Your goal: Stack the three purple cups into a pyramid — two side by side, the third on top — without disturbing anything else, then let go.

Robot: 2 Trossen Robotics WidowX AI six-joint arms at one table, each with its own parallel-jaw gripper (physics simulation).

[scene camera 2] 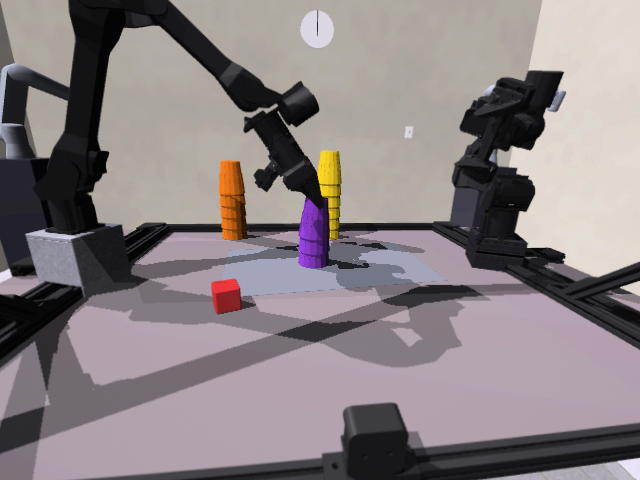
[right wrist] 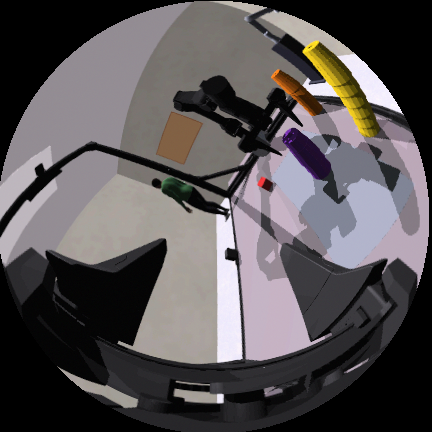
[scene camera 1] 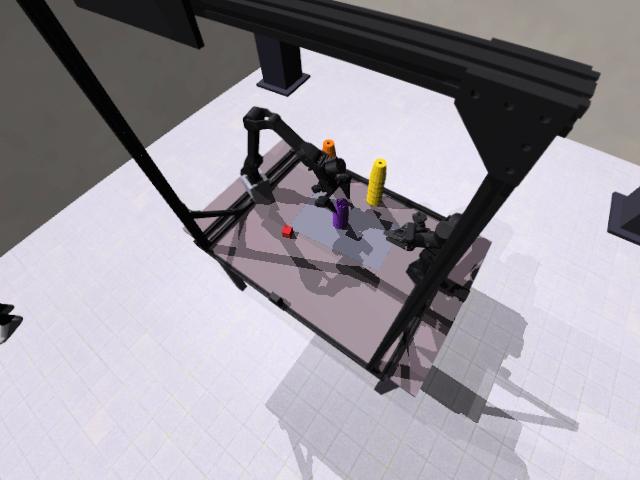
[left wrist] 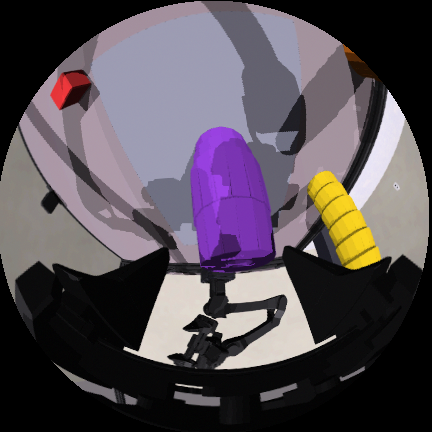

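Pixels of known places: left gripper, fingertip midpoint: [scene camera 2: 320, 203] [right wrist: 292, 140] [scene camera 1: 342, 206] [left wrist: 227, 253]; right gripper, fingertip midpoint: [scene camera 2: 465, 141] [right wrist: 225, 247] [scene camera 1: 384, 235] [left wrist: 175, 343]; left arm's base, origin of the base link: [scene camera 2: 76, 228] [scene camera 1: 254, 178]; right arm's base, origin of the base link: [scene camera 2: 496, 234] [scene camera 1: 427, 267] [left wrist: 216, 280].
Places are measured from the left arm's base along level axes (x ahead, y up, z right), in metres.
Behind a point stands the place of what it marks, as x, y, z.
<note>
The purple cups [scene camera 1: 340, 219] {0.420, -0.030, -0.196} [scene camera 2: 313, 237] {0.400, -0.035, -0.183} [left wrist: 230, 200] {0.371, 0.017, -0.208} [right wrist: 307, 155] {0.427, -0.012, -0.220} stand nested upside down in one upright stack on the blue-grey mat [scene camera 1: 315, 229] {0.355, -0.106, -0.102} [scene camera 2: 268, 276] {0.323, -0.106, -0.115} [left wrist: 150, 75] {0.306, -0.106, -0.107} [right wrist: 370, 220] {0.595, -0.106, -0.286}. My left gripper [scene camera 1: 342, 207] {0.406, 0.034, -0.217} [scene camera 2: 321, 204] {0.406, 0.034, -0.217} [left wrist: 227, 253] {0.406, 0.034, -0.217} is open and tilted downward at the top of the purple stack. In the left wrist view, the stack's top end lies between its fingers, with a gap on each side. My right gripper [scene camera 1: 401, 229] [right wrist: 225, 247] {0.674, 0.167, -0.189} is open and empty, raised at the right, away from the cups.
A yellow cup stack [scene camera 1: 376, 183] {0.404, 0.048, -0.403} [scene camera 2: 329, 170] [left wrist: 345, 220] [right wrist: 345, 90] {0.412, 0.037, -0.406} stands behind the purple one. An orange stack [scene camera 1: 328, 148] [scene camera 2: 232, 201] {0.139, 0.004, -0.319} [right wrist: 297, 92] {0.156, 0.010, -0.342} stands back left. A red cube [scene camera 1: 287, 231] {0.312, -0.066, 0.017} [scene camera 2: 226, 296] {0.312, -0.077, 0.030} [left wrist: 70, 90] {0.307, -0.068, -0.011} [right wrist: 265, 183] {0.316, -0.079, 0.000} lies near the mat's left front edge.
</note>
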